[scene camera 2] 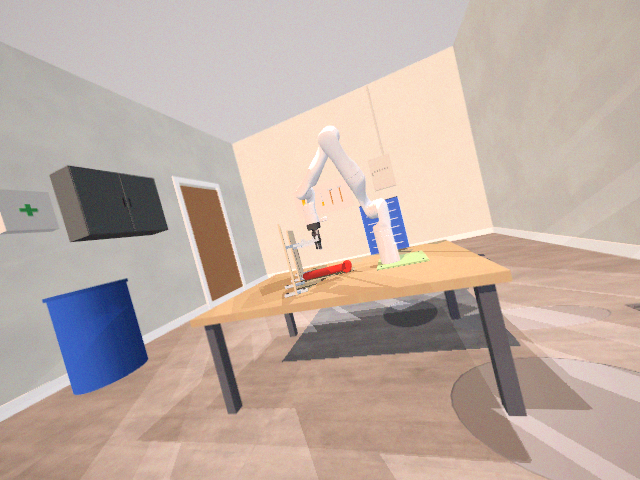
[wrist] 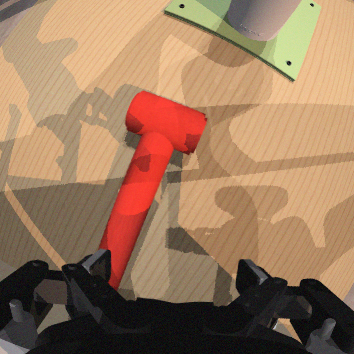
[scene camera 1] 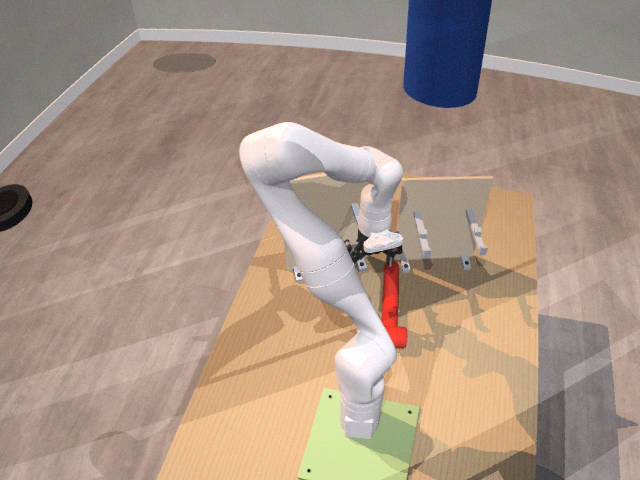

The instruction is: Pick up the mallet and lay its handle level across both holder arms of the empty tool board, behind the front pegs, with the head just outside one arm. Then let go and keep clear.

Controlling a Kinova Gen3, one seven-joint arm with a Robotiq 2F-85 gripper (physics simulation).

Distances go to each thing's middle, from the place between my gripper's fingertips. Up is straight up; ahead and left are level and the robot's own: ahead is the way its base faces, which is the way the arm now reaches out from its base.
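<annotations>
There is the red mallet [scene camera 1: 398, 335], and I see that my gripper is 130 mm above it and 70 mm to the left of it.
</annotations>
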